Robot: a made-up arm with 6 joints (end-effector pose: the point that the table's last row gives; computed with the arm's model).
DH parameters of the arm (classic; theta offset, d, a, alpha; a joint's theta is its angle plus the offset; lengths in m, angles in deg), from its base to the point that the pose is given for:
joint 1: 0 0.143 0 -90
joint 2: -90 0 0.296 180
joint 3: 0 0 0 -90
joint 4: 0 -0.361 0 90
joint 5: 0 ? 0 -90
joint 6: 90 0 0 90
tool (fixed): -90 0 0 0
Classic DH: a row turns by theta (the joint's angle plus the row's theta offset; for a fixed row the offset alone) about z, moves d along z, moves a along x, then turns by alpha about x.
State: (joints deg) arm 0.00 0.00 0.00 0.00 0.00 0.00
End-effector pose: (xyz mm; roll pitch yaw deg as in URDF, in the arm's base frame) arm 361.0 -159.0 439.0 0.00 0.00 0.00
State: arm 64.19 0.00 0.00 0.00 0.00 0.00
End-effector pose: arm 300.3 255.8 439.0 0.00 0.00 64.19
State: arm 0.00 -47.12 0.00 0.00 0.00 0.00
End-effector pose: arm 28.7 -159.0 609.0 0.00 -47.12 0.00
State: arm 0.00 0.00 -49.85 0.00 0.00 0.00
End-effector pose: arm 232.8 -159.0 163.1 0.00 49.85 0.00
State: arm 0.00 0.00 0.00 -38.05 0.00 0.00
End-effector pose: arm 361.0 -125.2 341.0 38.05 0.00 0.00
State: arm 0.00 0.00 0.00 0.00 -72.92 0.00
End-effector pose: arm 361.0 -159.0 439.0 0.00 72.92 0.00
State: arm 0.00 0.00 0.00 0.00 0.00 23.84
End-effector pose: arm 361.0 -159.0 439.0 -23.84 0.00 0.00
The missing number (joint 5, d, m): 0.159
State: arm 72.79 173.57 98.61 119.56 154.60 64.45
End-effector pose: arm 2.1 271.9 -463.9 -87.52 -54.83 -147.59
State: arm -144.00 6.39 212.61 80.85 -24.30 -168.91
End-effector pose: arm 164.4 150.7 136.8 -81.69 20.12 61.64
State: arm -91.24 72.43 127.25 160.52 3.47 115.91
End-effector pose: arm 140.2 -450.0 558.0 82.08 -51.53 -89.38
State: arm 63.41 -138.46 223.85 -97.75 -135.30 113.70
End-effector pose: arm 57.3 162.3 -221.4 -30.85 -3.79 -160.90
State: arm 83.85 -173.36 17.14 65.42 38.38 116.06
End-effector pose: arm 26.9 -367.8 -359.0 -13.00 23.38 -134.11
